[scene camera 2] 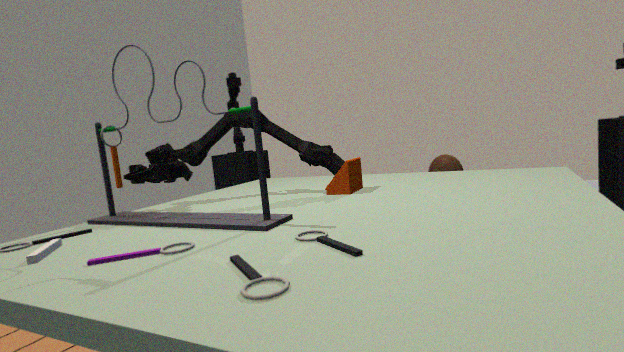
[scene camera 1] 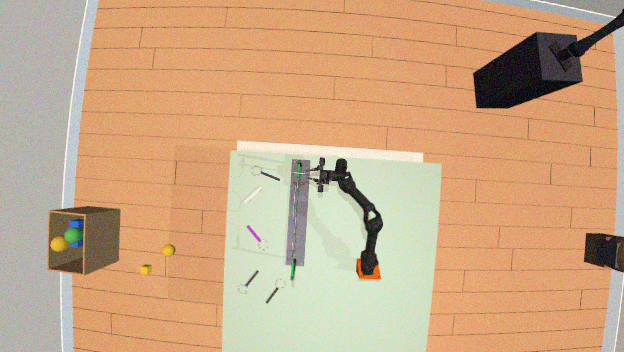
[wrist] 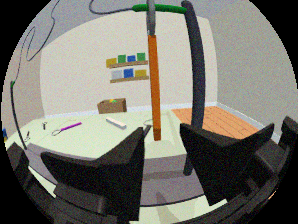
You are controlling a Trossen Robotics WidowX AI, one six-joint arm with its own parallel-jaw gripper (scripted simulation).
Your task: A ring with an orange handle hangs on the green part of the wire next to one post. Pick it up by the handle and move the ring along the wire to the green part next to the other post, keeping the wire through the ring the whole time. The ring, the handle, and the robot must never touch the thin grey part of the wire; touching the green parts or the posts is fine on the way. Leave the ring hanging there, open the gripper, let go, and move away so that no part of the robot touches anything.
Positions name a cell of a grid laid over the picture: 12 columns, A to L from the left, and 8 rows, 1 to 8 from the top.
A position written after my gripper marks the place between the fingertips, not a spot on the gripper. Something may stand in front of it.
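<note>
My gripper (scene camera 2: C5) is there for me to see, and the wrist view shows me that same gripper (wrist: G5).
</note>
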